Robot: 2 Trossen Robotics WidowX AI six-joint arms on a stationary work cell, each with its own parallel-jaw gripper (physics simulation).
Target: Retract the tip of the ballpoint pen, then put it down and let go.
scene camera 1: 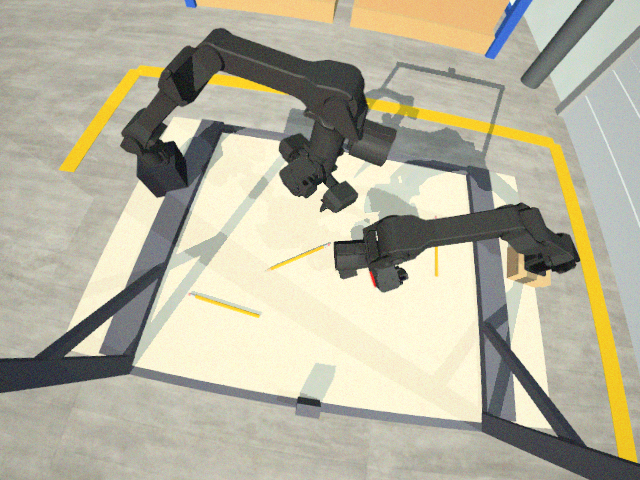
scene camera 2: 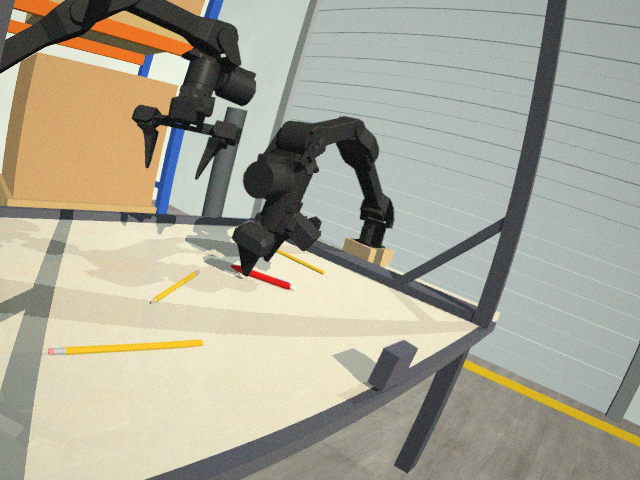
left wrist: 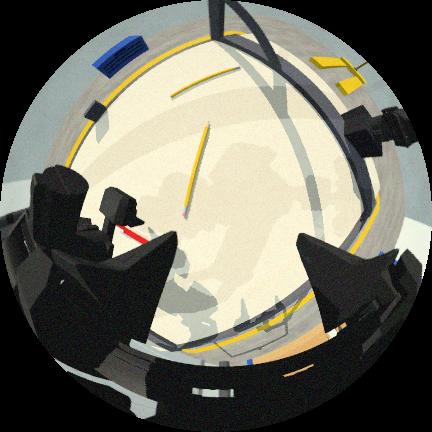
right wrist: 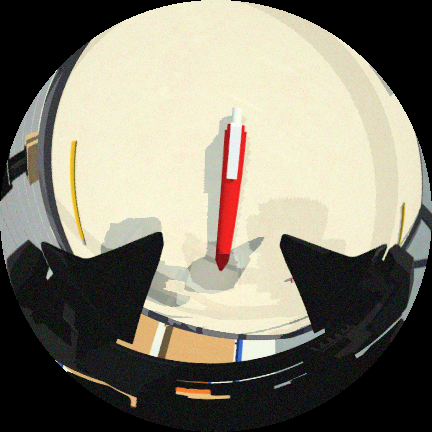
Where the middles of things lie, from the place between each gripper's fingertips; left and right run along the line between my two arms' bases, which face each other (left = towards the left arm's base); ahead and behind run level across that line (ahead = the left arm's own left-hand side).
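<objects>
Right gripper 37 cm past grey block (scene camera 2: pixel 394 360), 7 cm right of it, 1 cm below it. Tan block (scene camera 1: pixel 515 261), from my right hand: 10 cm ahead, 46 cm to the right.
Grey block, from my left hand: 42 cm behind, 11 cm to the right, 13 cm below. Tan block, from my left hand: 4 cm ahead, 65 cm to the right, 14 cm below.
</objects>
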